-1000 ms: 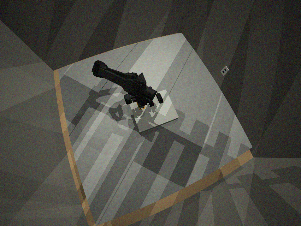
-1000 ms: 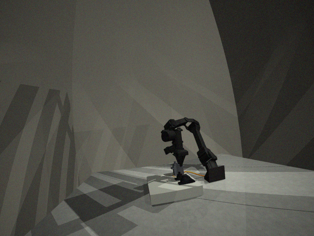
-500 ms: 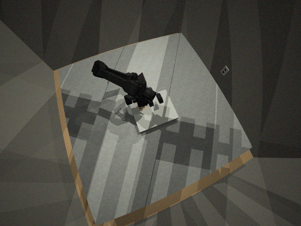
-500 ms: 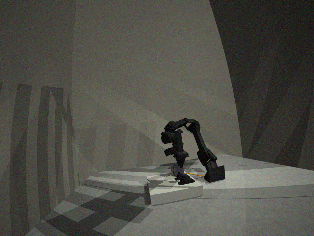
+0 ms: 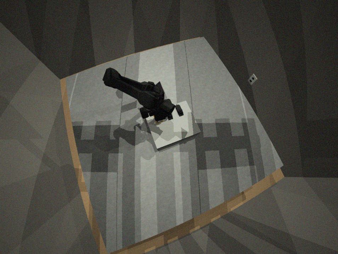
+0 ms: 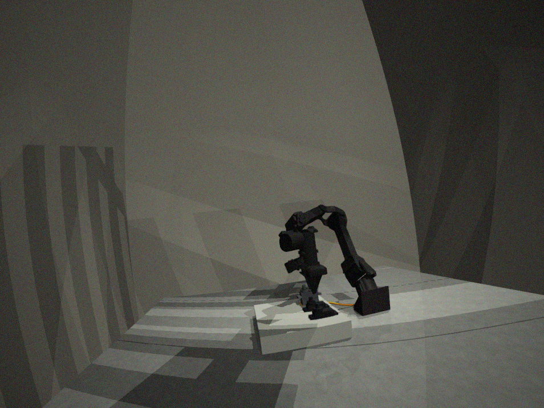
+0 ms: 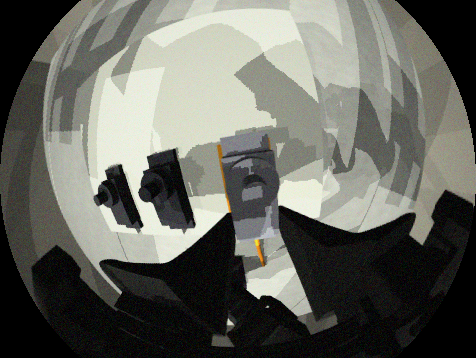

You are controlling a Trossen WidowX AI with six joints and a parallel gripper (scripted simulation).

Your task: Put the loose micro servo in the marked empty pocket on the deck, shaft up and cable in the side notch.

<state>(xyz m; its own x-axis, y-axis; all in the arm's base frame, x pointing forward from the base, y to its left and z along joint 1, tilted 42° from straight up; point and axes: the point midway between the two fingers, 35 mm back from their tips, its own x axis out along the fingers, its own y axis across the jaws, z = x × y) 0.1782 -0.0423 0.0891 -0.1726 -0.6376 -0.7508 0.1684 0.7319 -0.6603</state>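
Now: gripper tip 13 cm short of the white deck, 6 cm above it and 5 cm to the right of it.
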